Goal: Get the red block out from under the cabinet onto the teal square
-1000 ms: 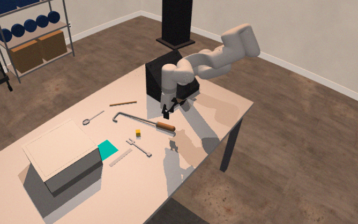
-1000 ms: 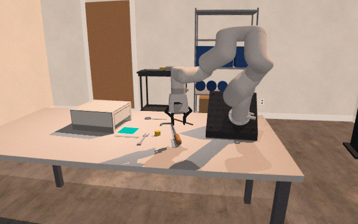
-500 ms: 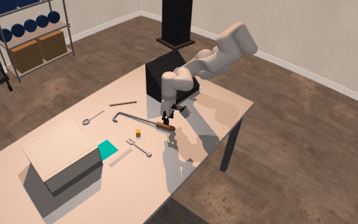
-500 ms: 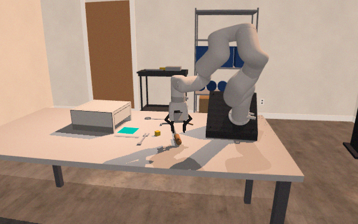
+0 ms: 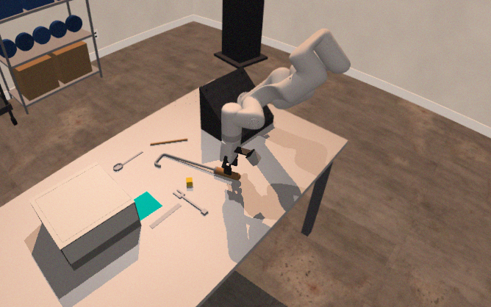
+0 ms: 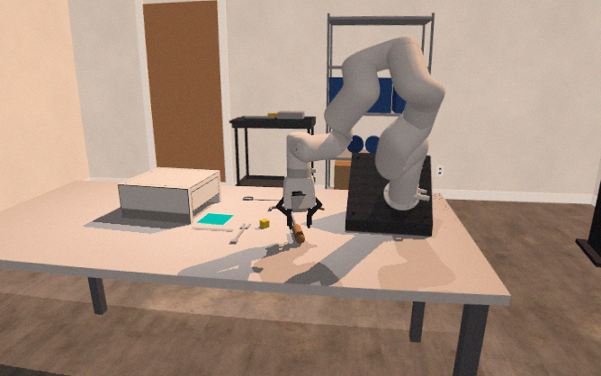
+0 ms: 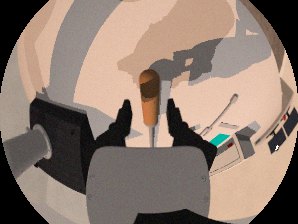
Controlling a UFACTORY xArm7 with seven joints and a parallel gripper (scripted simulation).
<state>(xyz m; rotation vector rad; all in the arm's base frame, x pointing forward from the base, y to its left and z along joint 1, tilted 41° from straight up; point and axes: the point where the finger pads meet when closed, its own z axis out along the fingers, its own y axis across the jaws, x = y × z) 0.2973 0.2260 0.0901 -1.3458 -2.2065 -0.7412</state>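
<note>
The yellow block lies 150 mm ahead of my hand, 80 mm to the right of it and 50 mm below it. The rest, counted from my hand: grey wrench: 210 mm ahead, 10 mm to the left, 60 mm below; long hook tool: 100 mm ahead, 120 mm to the right, 50 mm below; flat grey bar: 320 mm ahead, 60 mm below.
</note>
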